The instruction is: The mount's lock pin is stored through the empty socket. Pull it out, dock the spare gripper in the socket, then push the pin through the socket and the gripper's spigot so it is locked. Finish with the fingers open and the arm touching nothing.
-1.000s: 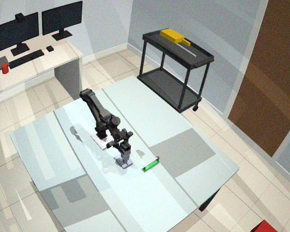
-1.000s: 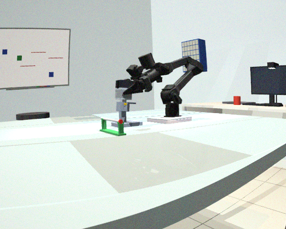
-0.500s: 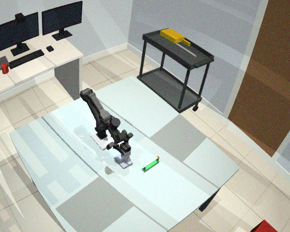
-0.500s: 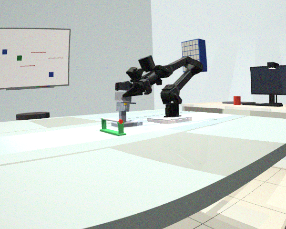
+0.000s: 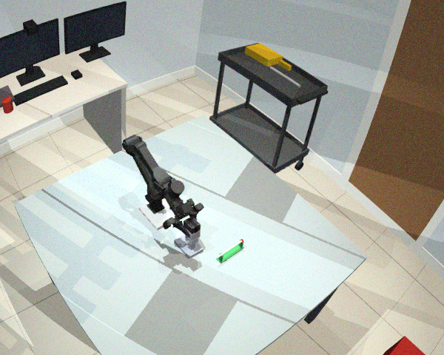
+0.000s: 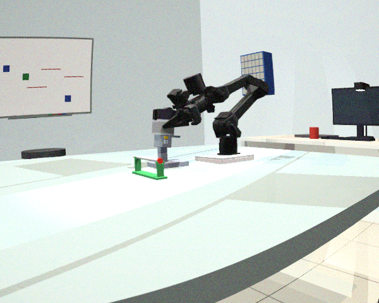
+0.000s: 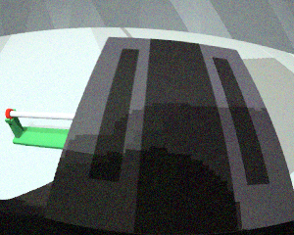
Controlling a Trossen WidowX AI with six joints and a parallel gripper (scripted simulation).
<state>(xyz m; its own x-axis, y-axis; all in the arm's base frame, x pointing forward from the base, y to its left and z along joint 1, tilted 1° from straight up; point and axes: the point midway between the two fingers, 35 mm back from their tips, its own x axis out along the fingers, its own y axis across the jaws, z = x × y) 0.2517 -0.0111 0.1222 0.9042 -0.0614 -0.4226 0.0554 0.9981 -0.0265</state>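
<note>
Right now my gripper tip is 10 mm past the spare gripper. Also, from my gripper tip: grey mount 20 mm behind, 70 mm below; then green cradle 110 mm ahead, 120 mm to the left, 100 mm below.
</note>
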